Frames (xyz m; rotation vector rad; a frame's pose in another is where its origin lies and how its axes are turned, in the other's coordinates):
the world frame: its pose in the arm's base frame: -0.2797 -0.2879 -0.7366 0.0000 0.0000 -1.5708
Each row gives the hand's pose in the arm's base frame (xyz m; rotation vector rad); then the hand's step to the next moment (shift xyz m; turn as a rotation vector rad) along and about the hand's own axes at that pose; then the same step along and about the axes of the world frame.
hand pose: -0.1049 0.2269 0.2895 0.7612 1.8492 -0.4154
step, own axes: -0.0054 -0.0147 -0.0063 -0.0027 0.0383 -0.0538
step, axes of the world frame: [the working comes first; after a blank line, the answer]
step, axes of the arm's base frame: -0.0129 -0.0087 0.0065 -0.0110 0.0597 0.0261

0.0087 -0.0129 0.0065 -0.0597 -0.0110 0.0261
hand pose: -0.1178 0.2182 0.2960 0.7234 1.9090 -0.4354
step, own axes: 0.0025 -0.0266 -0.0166 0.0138 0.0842 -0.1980
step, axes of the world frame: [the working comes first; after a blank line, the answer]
step, axes of the arm's base frame: -0.0296 -0.0096 0.0044 -0.0853 0.1837 0.0738

0.0096 -0.0296 0.0044 -0.1837 -0.0853 0.0738
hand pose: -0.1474 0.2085 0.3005 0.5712 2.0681 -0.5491
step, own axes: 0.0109 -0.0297 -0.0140 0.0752 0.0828 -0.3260
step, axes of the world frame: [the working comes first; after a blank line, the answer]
step, axes of the arm's base frame: -0.0317 -0.0135 0.0026 -0.1989 0.2679 0.0862

0.0135 -0.0317 0.0026 -0.2679 -0.1989 0.0862
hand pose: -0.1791 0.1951 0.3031 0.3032 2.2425 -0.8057
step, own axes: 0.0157 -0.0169 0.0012 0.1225 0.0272 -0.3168
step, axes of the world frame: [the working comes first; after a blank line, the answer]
step, axes of the arm's base frame: -0.0178 -0.0142 -0.0039 -0.2514 0.2180 0.0735

0.0142 -0.0178 -0.0039 -0.2180 -0.2514 0.0735
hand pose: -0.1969 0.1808 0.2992 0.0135 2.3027 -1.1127
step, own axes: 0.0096 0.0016 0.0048 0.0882 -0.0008 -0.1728
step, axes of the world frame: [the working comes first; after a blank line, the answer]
step, axes of the arm's base frame: -0.0052 -0.0046 -0.0083 -0.1588 0.1037 0.0406

0.0046 -0.0052 -0.0083 -0.1037 -0.1588 0.0406
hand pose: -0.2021 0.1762 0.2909 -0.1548 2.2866 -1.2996
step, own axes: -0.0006 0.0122 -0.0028 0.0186 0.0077 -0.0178
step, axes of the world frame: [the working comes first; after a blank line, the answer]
step, axes of the arm's base frame: 0.0009 0.0089 -0.0087 -0.0235 0.0117 -0.0058

-0.0089 0.0009 -0.0087 -0.0117 -0.0235 -0.0058
